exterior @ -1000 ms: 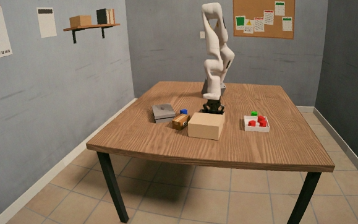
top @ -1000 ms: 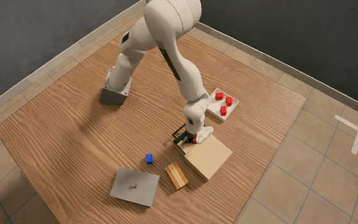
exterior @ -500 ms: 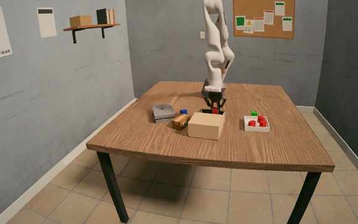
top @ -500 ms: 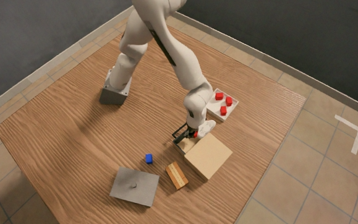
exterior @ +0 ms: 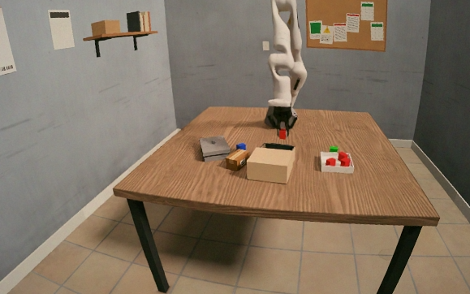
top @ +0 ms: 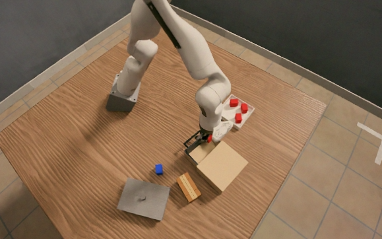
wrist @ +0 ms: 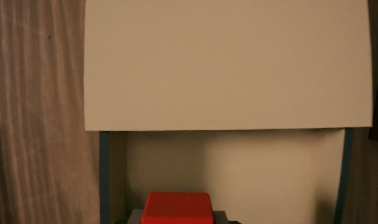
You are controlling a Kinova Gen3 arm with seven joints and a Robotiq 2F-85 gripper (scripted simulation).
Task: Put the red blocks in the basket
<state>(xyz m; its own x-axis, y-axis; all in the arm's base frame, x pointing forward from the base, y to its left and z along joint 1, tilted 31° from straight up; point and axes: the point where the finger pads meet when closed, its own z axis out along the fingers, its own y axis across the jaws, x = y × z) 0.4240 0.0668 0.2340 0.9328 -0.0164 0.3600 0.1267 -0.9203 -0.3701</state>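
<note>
My hand is 70 mm past the white basket, 240 mm to the right of it and 130 mm above it. From my hand the other things lie so: blue block: 40 mm behind, 240 mm to the right, 130 mm below; light wooden cabinet: 70 mm ahead, 20 mm to the right, 110 mm below; brown cardboard box: 100 mm ahead, 180 mm to the right, 110 mm below.
</note>
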